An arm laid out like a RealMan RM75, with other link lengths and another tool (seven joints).
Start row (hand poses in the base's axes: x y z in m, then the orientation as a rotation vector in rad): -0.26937, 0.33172, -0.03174, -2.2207, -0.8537, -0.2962
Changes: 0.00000, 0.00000, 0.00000, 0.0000, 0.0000, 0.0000; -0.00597, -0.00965, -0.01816, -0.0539, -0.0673, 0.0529; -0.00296, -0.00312, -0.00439, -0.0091, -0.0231, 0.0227; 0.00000, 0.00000, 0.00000, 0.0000, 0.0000, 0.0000; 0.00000, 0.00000, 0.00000, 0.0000, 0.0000, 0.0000; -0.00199, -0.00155, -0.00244, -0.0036, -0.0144, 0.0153; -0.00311, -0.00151, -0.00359, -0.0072, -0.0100, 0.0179; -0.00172, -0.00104, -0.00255, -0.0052, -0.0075, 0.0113; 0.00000, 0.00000, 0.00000, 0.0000, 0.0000, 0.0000; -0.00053, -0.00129, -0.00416, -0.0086, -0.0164, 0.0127
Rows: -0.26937, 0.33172, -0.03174, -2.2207, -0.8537, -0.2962; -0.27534, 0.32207, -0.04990, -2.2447, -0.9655, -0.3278; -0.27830, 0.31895, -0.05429, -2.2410, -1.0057, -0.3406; -0.27830, 0.31895, -0.05429, -2.2410, -1.0057, -0.3406; -0.27830, 0.31895, -0.05429, -2.2410, -1.0057, -0.3406; -0.28029, 0.31740, -0.05673, -2.2359, -1.0312, -0.3490; -0.28340, 0.31589, -0.06032, -2.2321, -1.0586, -0.3496; -0.28512, 0.31485, -0.06287, -2.2302, -1.0768, -0.3510; -0.28512, 0.31485, -0.06287, -2.2302, -1.0768, -0.3510; -0.28565, 0.31356, -0.06703, -2.2307, -1.1026, -0.3605
